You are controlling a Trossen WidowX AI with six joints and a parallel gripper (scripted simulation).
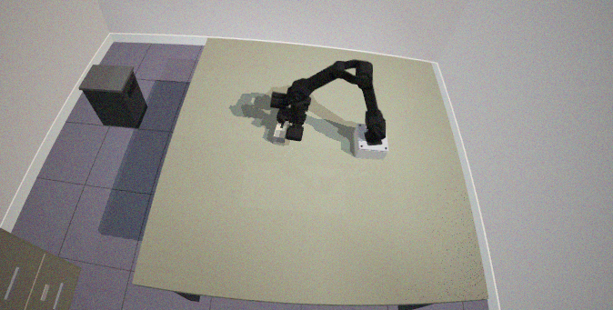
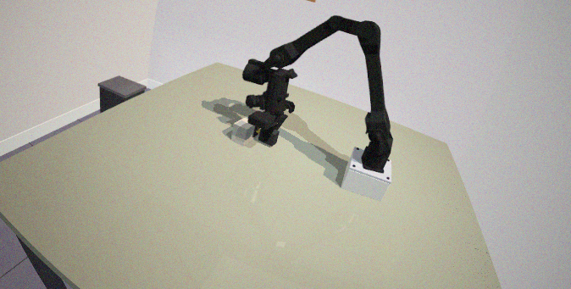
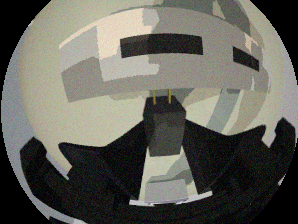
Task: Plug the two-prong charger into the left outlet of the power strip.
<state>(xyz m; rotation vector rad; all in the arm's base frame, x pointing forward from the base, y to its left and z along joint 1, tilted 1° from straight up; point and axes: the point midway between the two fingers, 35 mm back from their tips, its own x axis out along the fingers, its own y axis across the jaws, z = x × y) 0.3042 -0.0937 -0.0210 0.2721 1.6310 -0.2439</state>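
Right now my gripper tip is 2 cm short of the dark charger, 1 cm to the left of it and 1 cm below it.
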